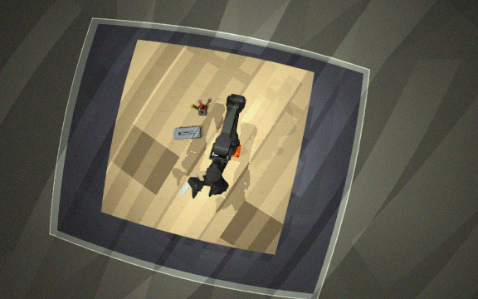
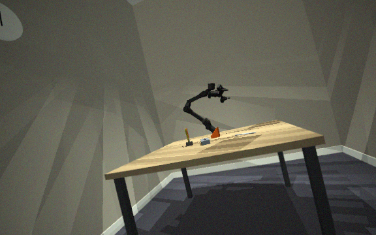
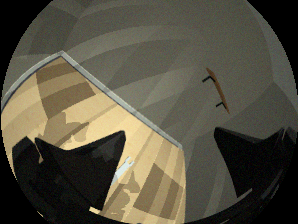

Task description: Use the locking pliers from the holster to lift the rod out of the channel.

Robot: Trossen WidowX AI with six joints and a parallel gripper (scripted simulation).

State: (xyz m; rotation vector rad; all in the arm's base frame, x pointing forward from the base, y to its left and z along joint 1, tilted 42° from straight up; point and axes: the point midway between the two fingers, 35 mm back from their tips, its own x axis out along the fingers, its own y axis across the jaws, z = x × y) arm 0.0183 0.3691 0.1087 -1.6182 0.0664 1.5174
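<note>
The yellow handle lies 220 mm ahead of my gripper tip, 420 mm to the right of it and 280 mm below it. From my gripper tip the other things lie so: dark holster 200 mm ahead, 430 mm to the right, 370 mm below; grey channel block 250 mm ahead, 260 mm to the right, 360 mm below; flat grey forked piece 170 mm ahead, 90 mm to the left, 380 mm below.
</note>
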